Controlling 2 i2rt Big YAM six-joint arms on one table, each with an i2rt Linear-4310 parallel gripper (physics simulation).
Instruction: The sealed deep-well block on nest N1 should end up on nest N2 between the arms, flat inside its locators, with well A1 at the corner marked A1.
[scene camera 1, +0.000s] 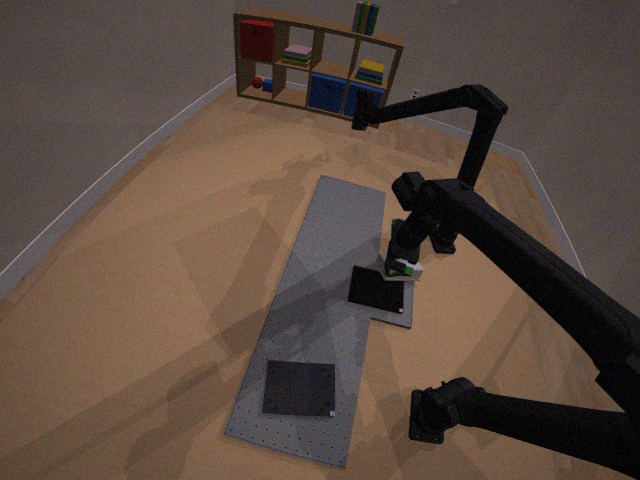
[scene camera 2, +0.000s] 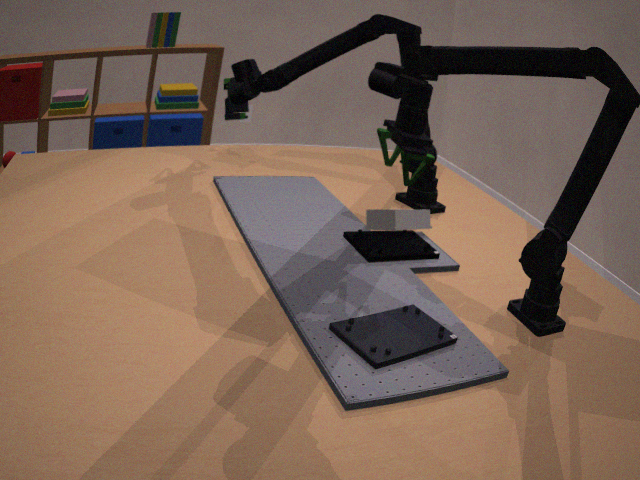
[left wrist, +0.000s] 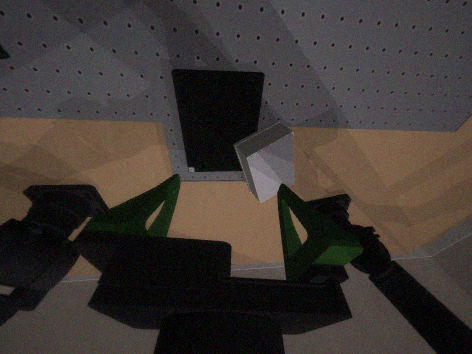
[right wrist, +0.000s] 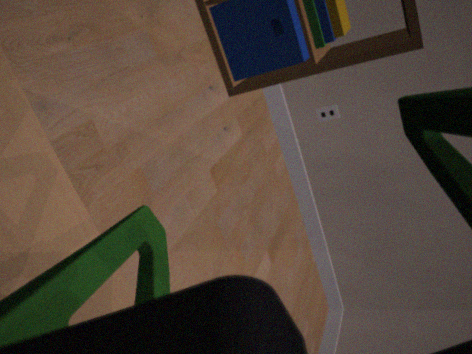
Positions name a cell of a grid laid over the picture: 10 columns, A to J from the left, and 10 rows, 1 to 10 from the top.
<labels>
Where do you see a black nest plate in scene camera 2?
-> G8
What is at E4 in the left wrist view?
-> A black nest plate.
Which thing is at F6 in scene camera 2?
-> A black nest plate.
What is my left gripper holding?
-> Nothing.
</labels>
